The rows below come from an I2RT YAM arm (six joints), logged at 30 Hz.
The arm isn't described. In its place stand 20 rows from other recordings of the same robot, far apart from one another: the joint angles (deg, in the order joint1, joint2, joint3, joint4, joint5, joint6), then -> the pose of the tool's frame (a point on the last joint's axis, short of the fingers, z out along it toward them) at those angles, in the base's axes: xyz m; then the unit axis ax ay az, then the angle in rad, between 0 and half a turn.
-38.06, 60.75, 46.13, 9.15, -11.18, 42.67 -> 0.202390, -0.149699, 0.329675, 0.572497, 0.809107, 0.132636, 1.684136
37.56, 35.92, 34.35, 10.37, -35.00, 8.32 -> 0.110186, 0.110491, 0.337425, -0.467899, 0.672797, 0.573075, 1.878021
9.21, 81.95, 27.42, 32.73, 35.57, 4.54 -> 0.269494, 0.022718, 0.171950, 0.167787, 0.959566, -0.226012, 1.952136
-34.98, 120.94, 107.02, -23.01, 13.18, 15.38 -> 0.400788, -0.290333, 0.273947, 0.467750, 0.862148, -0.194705, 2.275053
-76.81, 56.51, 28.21, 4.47, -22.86, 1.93 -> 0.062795, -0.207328, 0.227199, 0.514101, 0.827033, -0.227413, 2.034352
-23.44, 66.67, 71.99, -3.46, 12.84, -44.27 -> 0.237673, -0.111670, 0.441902, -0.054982, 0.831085, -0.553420, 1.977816
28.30, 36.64, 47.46, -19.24, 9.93, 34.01 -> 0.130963, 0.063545, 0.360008, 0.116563, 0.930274, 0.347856, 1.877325
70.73, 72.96, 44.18, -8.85, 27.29, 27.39 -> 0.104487, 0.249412, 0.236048, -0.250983, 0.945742, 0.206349, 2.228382
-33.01, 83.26, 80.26, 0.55, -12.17, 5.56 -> 0.293832, -0.181940, 0.418121, 0.230904, 0.965272, -0.122204, 1.628409
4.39, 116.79, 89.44, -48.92, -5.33, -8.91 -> 0.408689, 0.034692, 0.183580, -0.121263, 0.991743, 0.041726, 2.898739
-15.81, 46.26, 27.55, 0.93, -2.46, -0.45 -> 0.186217, -0.051141, 0.249019, 0.117710, 0.989688, -0.081624, 1.890026
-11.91, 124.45, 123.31, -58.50, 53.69, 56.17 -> 0.447643, -0.123733, 0.304273, 0.627208, 0.700042, -0.341398, 2.360703
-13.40, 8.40, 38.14, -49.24, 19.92, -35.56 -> 0.039117, -0.021788, 0.289826, -0.063716, 0.909957, -0.409778, 2.188264
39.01, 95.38, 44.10, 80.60, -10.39, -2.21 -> 0.260047, 0.218920, 0.276101, -0.418078, 0.740767, 0.525809, 1.283264
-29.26, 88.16, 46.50, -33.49, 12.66, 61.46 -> 0.225032, -0.135019, 0.154236, 0.719835, 0.690580, -0.070259, 2.832925
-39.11, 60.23, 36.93, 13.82, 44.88, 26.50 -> 0.166918, -0.168073, 0.284516, 0.712514, 0.555038, -0.429251, 1.948668
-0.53, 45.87, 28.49, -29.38, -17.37, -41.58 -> 0.161977, 0.009130, 0.208409, -0.406570, 0.913620, 0.000167, 2.339591
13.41, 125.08, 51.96, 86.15, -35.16, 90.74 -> 0.385050, 0.112878, 0.135770, 0.195700, 0.642663, 0.740733, 2.510412
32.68, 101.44, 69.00, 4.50, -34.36, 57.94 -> 0.328063, 0.234323, 0.243030, 0.030857, 0.843914, 0.535590, 2.807211
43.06, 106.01, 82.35, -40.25, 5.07, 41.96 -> 0.286685, 0.263594, 0.225591, 0.000653, 0.992409, 0.122978, 2.748381
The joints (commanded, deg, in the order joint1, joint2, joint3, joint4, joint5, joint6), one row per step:
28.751 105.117 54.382 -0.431 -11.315 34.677
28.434 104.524 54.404 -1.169 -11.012 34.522
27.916 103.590 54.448 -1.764 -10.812 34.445
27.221 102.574 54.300 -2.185 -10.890 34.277
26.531 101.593 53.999 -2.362 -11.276 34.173
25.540 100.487 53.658 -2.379 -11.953 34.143
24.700 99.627 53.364 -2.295 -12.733 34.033
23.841 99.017 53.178 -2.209 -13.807 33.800
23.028 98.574 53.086 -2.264 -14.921 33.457
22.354 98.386 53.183 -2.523 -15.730 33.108
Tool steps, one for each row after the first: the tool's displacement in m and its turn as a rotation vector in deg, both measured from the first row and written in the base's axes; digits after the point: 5 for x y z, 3 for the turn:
0.00003 -0.00245 0.00270 -0.336 -0.077 -0.388
0.00072 -0.00588 0.00767 -0.326 -0.522 -0.974
0.00124 -0.01042 0.01241 -0.142 -0.963 -1.494
0.00132 -0.01489 0.01648 0.302 -1.319 -1.863
0.00202 -0.02086 0.02125 1.081 -1.767 -2.400
0.00257 -0.02574 0.02493 1.839 -2.144 -2.654
0.00350 -0.03033 0.02772 2.670 -2.371 -2.641
0.00448 -0.03455 0.02984 3.381 -2.460 -2.473
0.00574 -0.03792 0.03117 3.772 -2.413 -2.363

